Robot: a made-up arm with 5 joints.
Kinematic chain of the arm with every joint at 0, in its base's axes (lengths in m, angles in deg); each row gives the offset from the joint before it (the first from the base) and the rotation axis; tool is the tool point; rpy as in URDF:
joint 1: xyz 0.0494 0 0.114 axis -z
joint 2: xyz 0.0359 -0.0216 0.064 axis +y
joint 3: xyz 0.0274 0 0.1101 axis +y
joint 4: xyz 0.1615 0 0.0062 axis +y
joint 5: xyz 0.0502 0.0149 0 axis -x
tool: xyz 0 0 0 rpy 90 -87.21 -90
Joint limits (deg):
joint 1: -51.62..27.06
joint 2: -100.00..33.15
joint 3: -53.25..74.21
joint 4: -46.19..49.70
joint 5: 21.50..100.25
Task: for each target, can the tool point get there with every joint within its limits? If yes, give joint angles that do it. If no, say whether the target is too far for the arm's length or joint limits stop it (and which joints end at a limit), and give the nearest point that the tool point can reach.
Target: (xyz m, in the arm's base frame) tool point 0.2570 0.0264 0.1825
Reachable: yes | joints -9.07 -17.94 53.57 -12.61 29.75
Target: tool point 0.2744 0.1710 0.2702
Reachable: yes | joints -38.59 4.19 1.70 0.08 70.40
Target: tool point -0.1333 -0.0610 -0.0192
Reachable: no: joint limits stop it (at a limit: joint 1, joint 2, joint 3) | nearest point 0.0757 -0.0210 0.0747 | short by 0.233 m
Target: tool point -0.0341 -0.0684 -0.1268
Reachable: no: joint limits stop it (at a limit: joint 1, joint 2, joint 3) | nearest point 0.0938 -0.0302 0.0549 | short by 0.225 m
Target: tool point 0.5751 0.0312 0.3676
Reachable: no: too far | nearest point 0.3721 0.0192 0.3115 | short by 0.211 m
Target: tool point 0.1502 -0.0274 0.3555
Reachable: yes | joints 11.53 -75.31 47.17 -27.41 60.94
